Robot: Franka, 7 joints.
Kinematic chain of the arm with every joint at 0, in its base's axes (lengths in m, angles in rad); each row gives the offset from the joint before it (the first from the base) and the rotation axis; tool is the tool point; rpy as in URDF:
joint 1: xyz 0 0 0.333 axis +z
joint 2: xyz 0 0 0 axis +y
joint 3: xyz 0 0 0.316 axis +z
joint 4: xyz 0.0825 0 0 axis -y
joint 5: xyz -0.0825 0 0.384 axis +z
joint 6: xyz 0 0 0 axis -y
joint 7: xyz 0.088 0 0 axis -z
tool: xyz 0 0 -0.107 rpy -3.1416 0 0
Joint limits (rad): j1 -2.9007..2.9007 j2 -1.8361..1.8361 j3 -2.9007..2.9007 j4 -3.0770..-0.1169 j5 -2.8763..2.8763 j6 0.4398..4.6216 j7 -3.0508..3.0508
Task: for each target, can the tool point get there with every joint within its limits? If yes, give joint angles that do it. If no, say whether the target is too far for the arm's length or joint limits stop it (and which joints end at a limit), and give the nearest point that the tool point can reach.
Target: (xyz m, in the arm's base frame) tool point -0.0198 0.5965 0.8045
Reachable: yes | joints -1.1340 -0.5328 2.0458 -0.9803 2.3259 0.9885 2.3156
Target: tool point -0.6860 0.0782 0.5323
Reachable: yes | joints 2.3448 0.8057 1.3520 -1.3435 -1.8177 1.2143 1.6684
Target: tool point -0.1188 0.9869 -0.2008
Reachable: no: too far | nearest point -0.0903 0.7504 -0.0729 | short by 0.270 m
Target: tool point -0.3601 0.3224 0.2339
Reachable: yes | joints 1.1190 0.5783 1.2112 -2.3618 0.4129 2.2959 -2.5209
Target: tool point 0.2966 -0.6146 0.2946
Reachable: yes | joints -0.8779 0.5415 -0.2918 -1.7294 1.0518 2.3574 -2.4898
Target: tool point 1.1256 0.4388 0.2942
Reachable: no: too far | nearest point 0.7989 0.3114 0.3055 | short by 0.351 m
